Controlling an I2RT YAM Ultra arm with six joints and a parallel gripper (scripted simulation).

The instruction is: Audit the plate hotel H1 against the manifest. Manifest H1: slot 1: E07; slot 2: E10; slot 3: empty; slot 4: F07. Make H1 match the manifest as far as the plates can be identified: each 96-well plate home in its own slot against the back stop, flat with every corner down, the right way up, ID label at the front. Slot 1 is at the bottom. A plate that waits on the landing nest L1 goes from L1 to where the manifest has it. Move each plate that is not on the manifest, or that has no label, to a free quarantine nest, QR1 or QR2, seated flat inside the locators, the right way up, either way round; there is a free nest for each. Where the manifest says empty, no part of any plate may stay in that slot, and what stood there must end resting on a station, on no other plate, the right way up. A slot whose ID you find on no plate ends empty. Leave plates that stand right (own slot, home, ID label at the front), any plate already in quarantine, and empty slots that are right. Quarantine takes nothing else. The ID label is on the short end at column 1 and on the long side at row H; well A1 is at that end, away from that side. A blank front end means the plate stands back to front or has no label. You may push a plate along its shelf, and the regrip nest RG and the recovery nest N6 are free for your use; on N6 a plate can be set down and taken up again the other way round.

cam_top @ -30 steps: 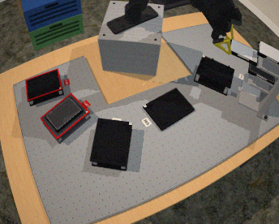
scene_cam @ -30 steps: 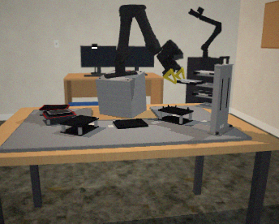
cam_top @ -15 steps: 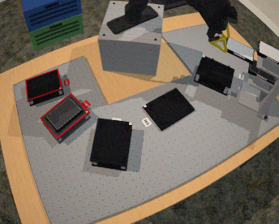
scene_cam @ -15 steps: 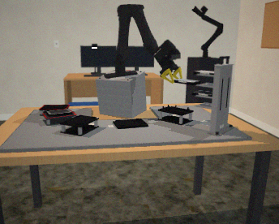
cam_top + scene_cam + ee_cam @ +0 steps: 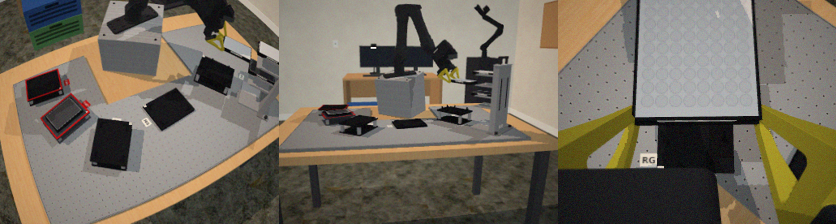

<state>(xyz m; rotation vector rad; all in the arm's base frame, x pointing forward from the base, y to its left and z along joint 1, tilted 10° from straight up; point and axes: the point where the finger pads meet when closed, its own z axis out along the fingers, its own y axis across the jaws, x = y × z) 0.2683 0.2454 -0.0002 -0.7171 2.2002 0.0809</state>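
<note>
My gripper is now 5 cm short of the pale grey 96-well plate and 3 cm to the right of it. Round my hand: A1 mark (16 cm below, 8 cm behind, 1 cm to the left); black regrip nest RG (17 cm below, 1 cm to the left, 1 cm ahead); RG tag (22 cm below, 9 cm behind, 5 cm to the left).
</note>
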